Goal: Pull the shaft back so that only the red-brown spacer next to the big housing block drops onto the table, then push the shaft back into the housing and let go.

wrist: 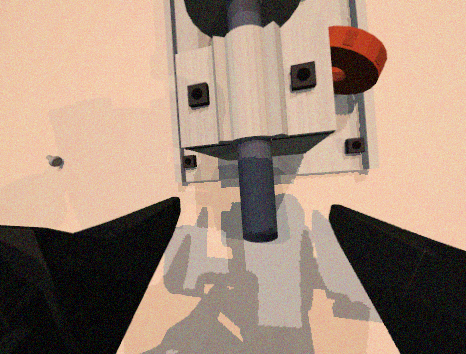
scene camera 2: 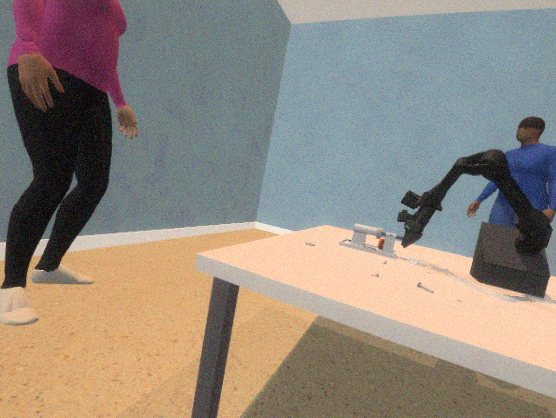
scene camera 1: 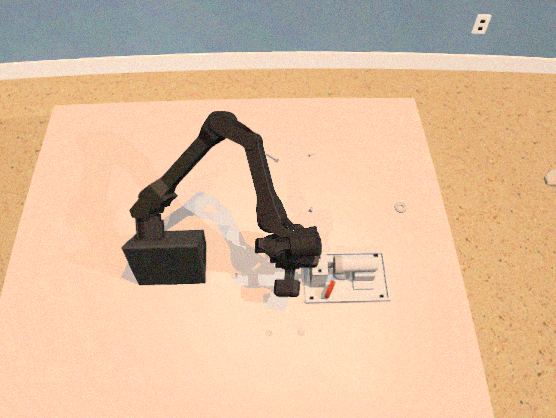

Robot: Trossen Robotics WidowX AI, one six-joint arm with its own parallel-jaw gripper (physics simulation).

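Frame: origin at the arm's base, x back, y up, z left, level; metres.
Where they show: gripper, fingertip midpoint: [wrist: 254, 207] [scene camera 2: 402, 246] [scene camera 1: 298, 269]; arm's base, origin of the base link: [scene camera 2: 526, 247] [scene camera 1: 149, 238].
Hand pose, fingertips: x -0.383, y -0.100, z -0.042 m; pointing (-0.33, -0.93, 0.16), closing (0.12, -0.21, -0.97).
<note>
Each offset is from my fingertips to the top centre of the thing. "spot": to the spot under its first point.
The dark blue-grey shaft {spot: dx -0.012, dy +0.041, dz -0.007 m} [wrist: 258, 195] [scene camera 2: 396, 236] runs through a pale block with two black bolts [wrist: 252, 90] [scene camera 1: 319, 278]. Its free end sticks out toward my gripper, and its far part reaches the dark round face {spot: dx -0.080, dy +0.041, dz -0.006 m} [wrist: 242, 15] beyond the block. A white cylinder [scene camera 1: 357, 263] [scene camera 2: 366, 230] lies on the far side. A red-orange ring {dx -0.082, dy +0.010, dz -0.054 m} [wrist: 360, 57] [scene camera 1: 330, 289] [scene camera 2: 381, 243] leans tilted beside the block, off the shaft, over the base plate [scene camera 1: 347, 298] [wrist: 327, 161]. My gripper [wrist: 254, 207] [scene camera 2: 406, 243] is open and empty, its fingers apart on either side of the shaft's end. In scene camera 1 the arm hides the fingertips.
Behind the plate lie a long screw {dx +0.060, dy -0.029, dz +0.422 m} [scene camera 1: 272, 157] [scene camera 2: 425, 287], small screws {dx -0.053, dy -0.033, dz +0.221 m} [scene camera 1: 310, 210] [wrist: 56, 161] and a pale washer {dx -0.325, dy -0.041, dz +0.224 m} [scene camera 1: 400, 207] [scene camera 2: 310, 244]. Two small rings {dx +0.081, dy -0.044, dz -0.160 m} [scene camera 1: 268, 333] {dx -0.002, dy -0.044, dz -0.160 m} [scene camera 1: 301, 332] lie in front. Two people [scene camera 2: 65, 40] [scene camera 2: 532, 175] stand beyond the table.
</note>
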